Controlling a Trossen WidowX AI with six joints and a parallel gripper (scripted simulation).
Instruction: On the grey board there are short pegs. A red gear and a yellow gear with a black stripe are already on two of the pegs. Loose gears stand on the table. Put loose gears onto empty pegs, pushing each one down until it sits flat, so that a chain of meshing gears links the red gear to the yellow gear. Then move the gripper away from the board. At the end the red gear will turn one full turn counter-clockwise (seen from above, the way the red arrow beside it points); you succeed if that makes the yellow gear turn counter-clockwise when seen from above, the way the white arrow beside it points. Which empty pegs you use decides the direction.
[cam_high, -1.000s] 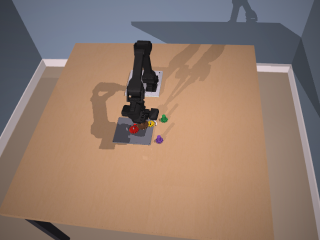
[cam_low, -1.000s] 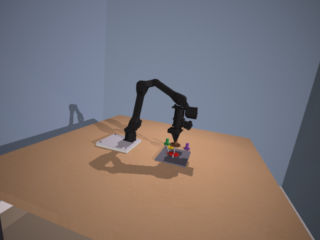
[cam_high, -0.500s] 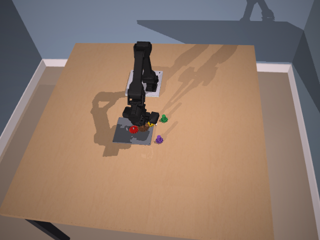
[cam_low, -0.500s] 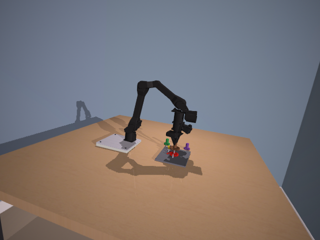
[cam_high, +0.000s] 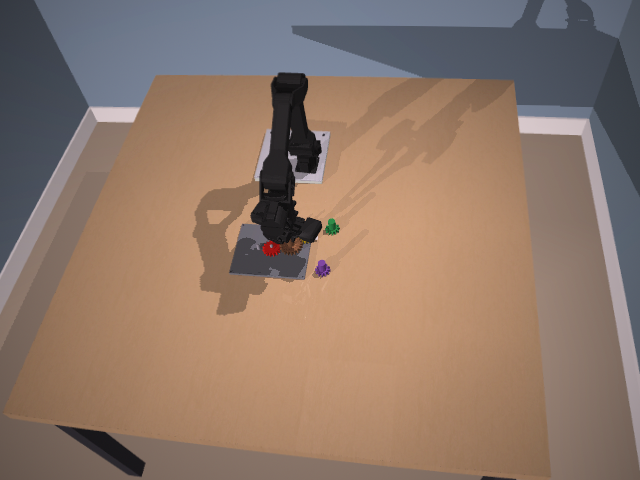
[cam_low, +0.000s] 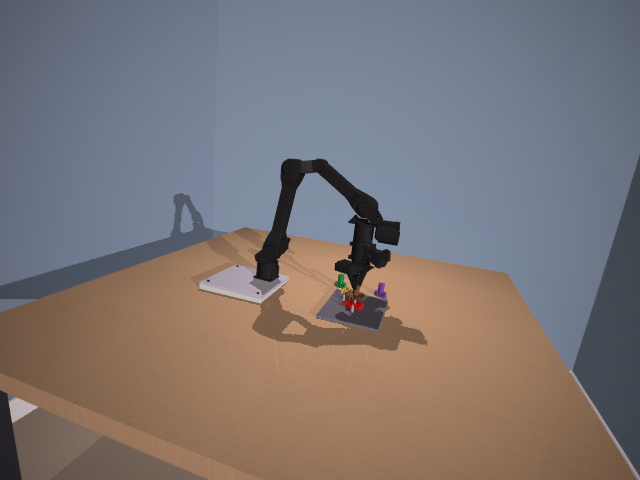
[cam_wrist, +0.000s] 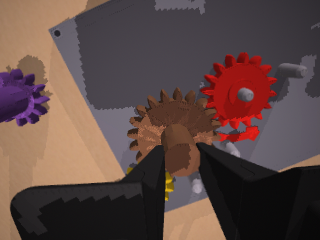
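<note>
Right now the yellow gear is 40 mm behind my gripper tip, 30 mm to the left of it and 30 mm below it. From my gripper tip the other things lie so: red arrow 20 mm behind, 40 mm to the right, 30 mm below; then large brown gear 10 mm below; then red gear 10 mm ahead, 50 mm to the right, 30 mm below.
</note>
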